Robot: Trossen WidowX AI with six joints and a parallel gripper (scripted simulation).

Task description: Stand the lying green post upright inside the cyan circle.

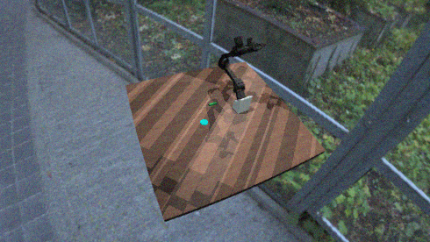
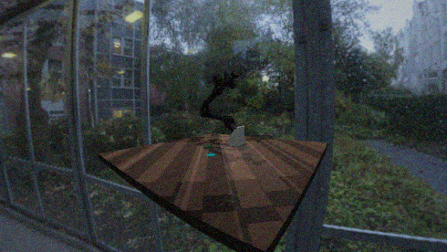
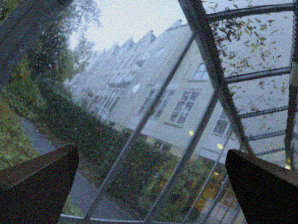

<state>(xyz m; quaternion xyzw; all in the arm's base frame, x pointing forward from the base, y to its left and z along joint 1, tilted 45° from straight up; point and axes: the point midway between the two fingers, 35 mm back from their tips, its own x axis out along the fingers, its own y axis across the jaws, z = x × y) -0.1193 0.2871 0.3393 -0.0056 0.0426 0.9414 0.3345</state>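
My gripper tip is now 31 cm short of the green post, 11 cm to the left of it and 57 cm above it. The rest, counted from my gripper tip: cyan circle: 47 cm ahead, 3 cm to the left, 58 cm below.
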